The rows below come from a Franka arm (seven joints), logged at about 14 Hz.
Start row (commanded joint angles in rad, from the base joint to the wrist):
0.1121, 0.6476, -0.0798, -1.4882, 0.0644, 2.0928, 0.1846
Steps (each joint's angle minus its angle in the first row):
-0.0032, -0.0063, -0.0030, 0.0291, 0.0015, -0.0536, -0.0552
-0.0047, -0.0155, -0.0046, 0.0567, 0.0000, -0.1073, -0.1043
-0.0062, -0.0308, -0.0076, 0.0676, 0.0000, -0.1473, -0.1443
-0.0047, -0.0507, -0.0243, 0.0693, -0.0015, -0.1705, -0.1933
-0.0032, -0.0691, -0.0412, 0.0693, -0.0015, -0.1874, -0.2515
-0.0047, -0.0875, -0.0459, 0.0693, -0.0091, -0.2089, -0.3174
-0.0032, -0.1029, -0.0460, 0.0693, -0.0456, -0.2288, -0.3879
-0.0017, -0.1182, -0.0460, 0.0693, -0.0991, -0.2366, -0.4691
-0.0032, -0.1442, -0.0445, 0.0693, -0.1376, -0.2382, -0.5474
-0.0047, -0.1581, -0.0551, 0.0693, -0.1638, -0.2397, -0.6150
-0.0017, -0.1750, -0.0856, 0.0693, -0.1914, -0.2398, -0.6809
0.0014, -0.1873, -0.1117, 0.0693, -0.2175, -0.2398, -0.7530
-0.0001, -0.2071, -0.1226, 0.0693, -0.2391, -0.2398, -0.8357
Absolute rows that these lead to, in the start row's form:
0.1089, 0.6413, -0.0828, -1.4591, 0.0659, 2.0392, 0.1294
0.1074, 0.6321, -0.0844, -1.4315, 0.0644, 1.9855, 0.0803
0.1059, 0.6168, -0.0874, -1.4206, 0.0644, 1.9455, 0.0403
0.1074, 0.5969, -0.1041, -1.4189, 0.0629, 1.9223, -0.0087
0.1089, 0.5785, -0.1210, -1.4189, 0.0629, 1.9054, -0.0669
0.1074, 0.5601, -0.1257, -1.4189, 0.0553, 1.8839, -0.1328
0.1089, 0.5447, -0.1258, -1.4189, 0.0188, 1.8640, -0.2033
0.1104, 0.5294, -0.1258, -1.4189, -0.0347, 1.8562, -0.2845
0.1089, 0.5034, -0.1243, -1.4189, -0.0732, 1.8546, -0.3628
0.1074, 0.4895, -0.1349, -1.4189, -0.0994, 1.8531, -0.4304
0.1104, 0.4726, -0.1654, -1.4189, -0.1270, 1.8530, -0.4963
0.1135, 0.4603, -0.1915, -1.4189, -0.1531, 1.8530, -0.5684
0.1120, 0.4405, -0.2024, -1.4189, -0.1747, 1.8530, -0.6511

